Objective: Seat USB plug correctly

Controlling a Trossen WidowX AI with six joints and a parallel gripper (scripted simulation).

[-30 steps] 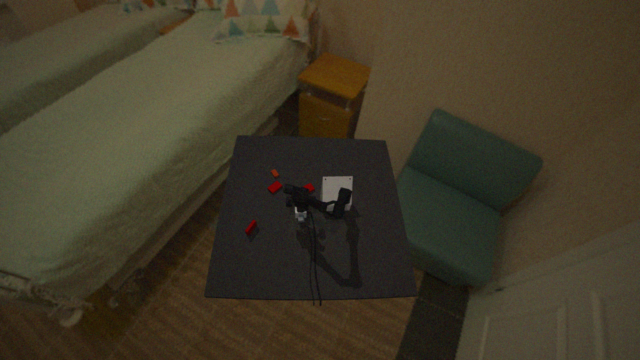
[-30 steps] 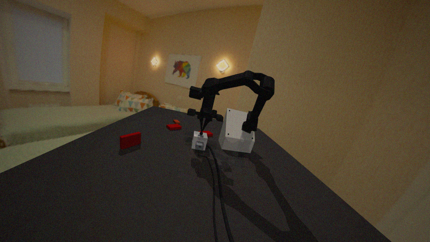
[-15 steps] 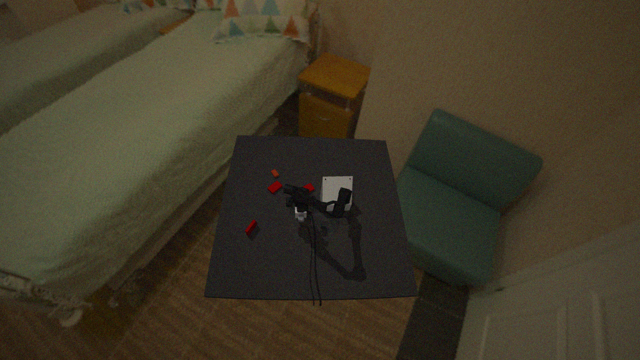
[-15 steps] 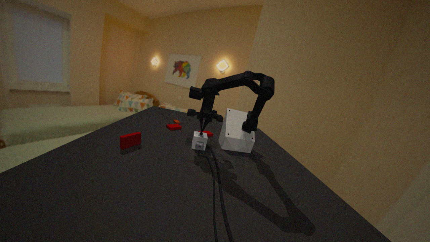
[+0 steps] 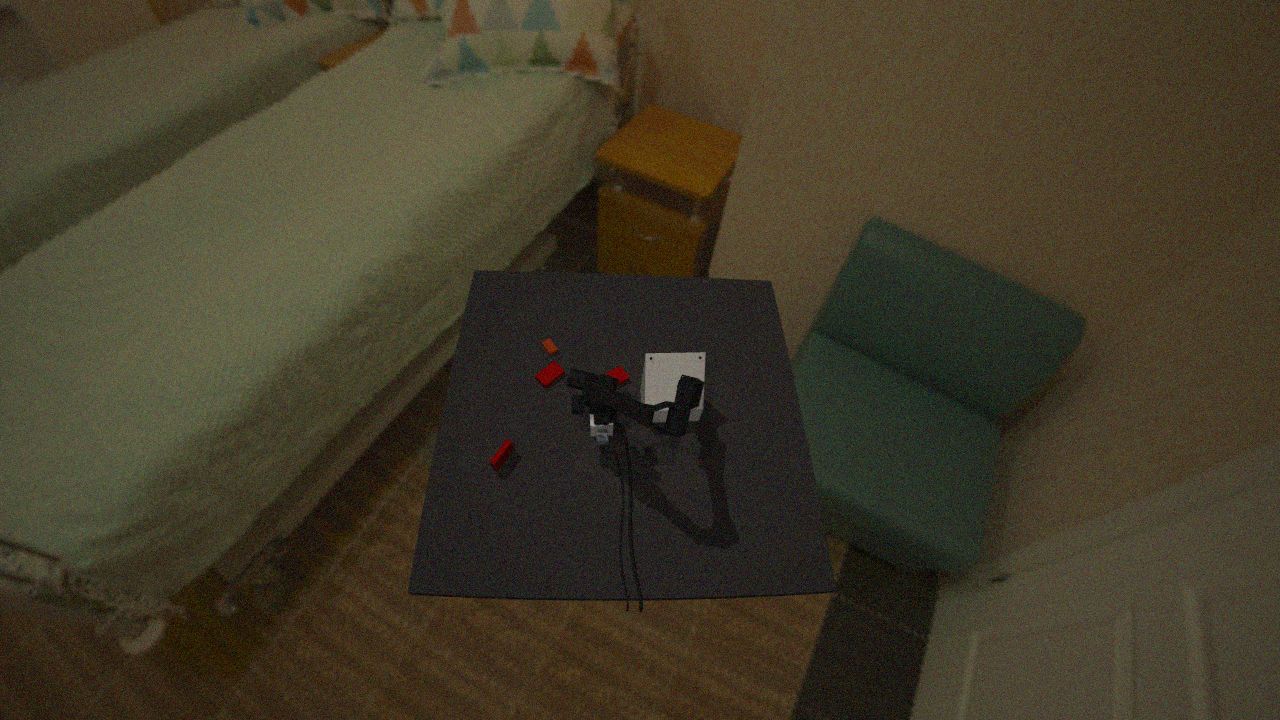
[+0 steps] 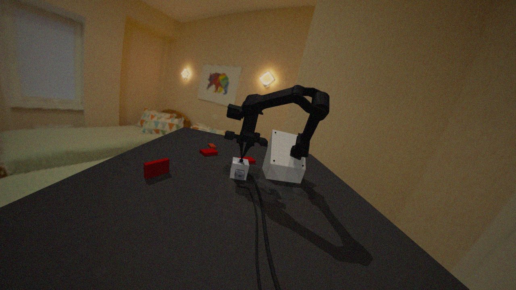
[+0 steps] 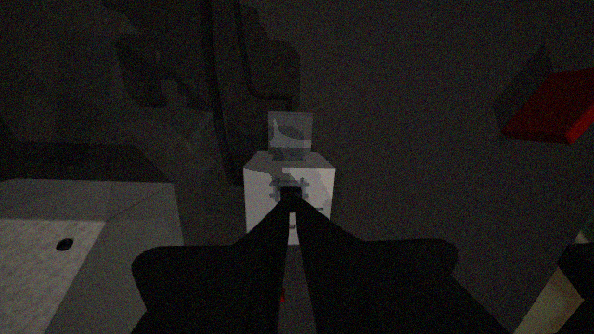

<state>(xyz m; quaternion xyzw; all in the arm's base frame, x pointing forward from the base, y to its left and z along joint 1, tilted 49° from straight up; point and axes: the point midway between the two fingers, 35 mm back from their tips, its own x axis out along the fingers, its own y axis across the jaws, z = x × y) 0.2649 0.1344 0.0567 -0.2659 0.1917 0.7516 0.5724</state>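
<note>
The black USB plug lies 20 mm below my gripper tip.
</note>
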